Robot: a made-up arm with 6 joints.
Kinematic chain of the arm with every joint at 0, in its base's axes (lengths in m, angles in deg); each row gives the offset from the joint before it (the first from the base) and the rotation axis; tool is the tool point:
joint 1: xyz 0 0 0.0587 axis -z
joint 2: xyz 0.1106 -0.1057 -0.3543 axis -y
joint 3: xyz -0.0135 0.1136 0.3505 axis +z
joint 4: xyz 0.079 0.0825 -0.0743 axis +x
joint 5: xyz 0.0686 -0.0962 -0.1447 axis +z
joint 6: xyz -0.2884 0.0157 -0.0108 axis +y
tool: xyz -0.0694 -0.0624 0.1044
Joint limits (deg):
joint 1: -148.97..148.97
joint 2: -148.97..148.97
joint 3: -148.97..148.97
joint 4: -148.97..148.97
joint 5: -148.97..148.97
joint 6: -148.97..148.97
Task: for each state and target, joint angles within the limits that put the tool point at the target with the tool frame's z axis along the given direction. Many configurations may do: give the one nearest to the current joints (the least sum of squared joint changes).
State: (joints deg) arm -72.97 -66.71 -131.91 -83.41 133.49 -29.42
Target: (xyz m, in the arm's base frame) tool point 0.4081 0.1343 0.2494 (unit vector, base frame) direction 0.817 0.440 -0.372
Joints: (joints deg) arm -58.51 -63.97 -131.63 -52.19 148.97 7.17
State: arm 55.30 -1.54 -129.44 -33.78 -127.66 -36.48
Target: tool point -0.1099 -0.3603 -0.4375 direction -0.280 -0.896 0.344
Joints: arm 11.78 53.20 -141.26 -41.93 -131.98 -38.08
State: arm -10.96 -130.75 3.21 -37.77 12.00 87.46
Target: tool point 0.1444 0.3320 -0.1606 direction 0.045 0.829 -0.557
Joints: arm -62.10 -85.10 15.61 -46.43 -29.68 52.62
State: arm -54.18 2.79 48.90 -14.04 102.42 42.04
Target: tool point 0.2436 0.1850 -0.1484 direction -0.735 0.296 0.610
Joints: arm -52.64 4.71 39.89 17.69 66.54 67.26
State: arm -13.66 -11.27 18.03 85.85 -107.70 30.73
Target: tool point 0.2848 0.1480 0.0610 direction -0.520 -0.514 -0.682
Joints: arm 15.92 10.13 7.22 61.45 -124.23 77.76
